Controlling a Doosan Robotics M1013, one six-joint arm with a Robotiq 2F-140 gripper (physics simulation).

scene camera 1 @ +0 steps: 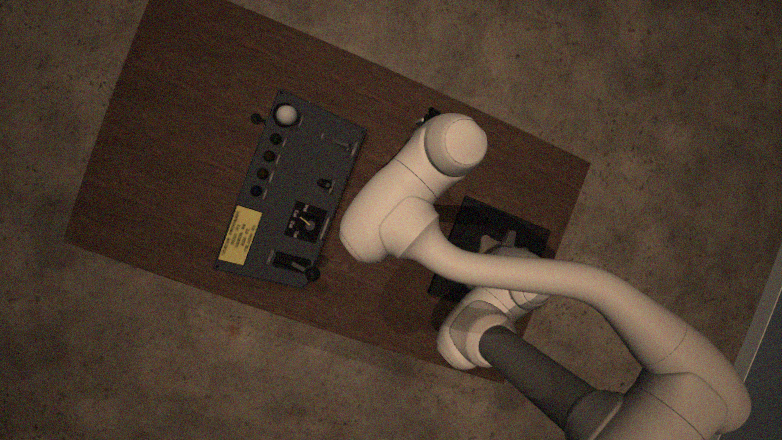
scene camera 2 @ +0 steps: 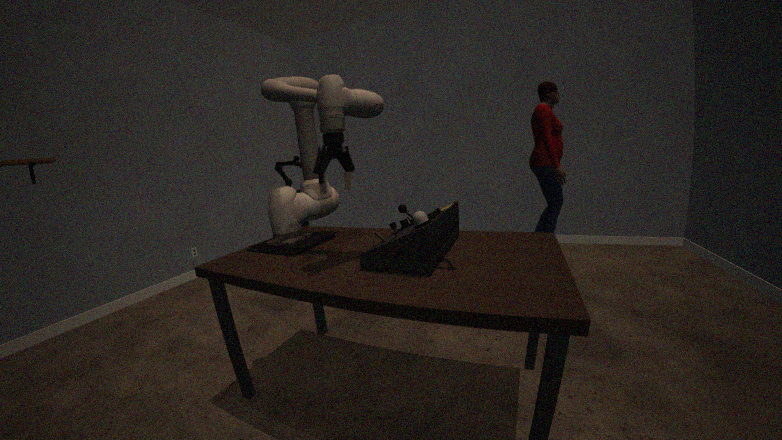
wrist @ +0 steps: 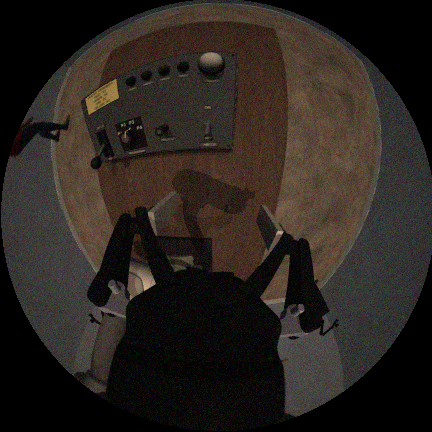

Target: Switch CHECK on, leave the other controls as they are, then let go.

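Observation:
The dark sloped control panel stands on the table. It bears a metal toggle switch, a small black control, a rotary selector, a black-knobbed lever and a white dome. The labels are too small to read, so I cannot tell which control is CHECK. My gripper is open and empty, high above the table beside the panel, apart from its controls. The arm mostly hides it in scene camera 1.
Several dark round lamps and a yellow label are on the panel. The arm's black base plate is on the table. A person in red stands beyond the table.

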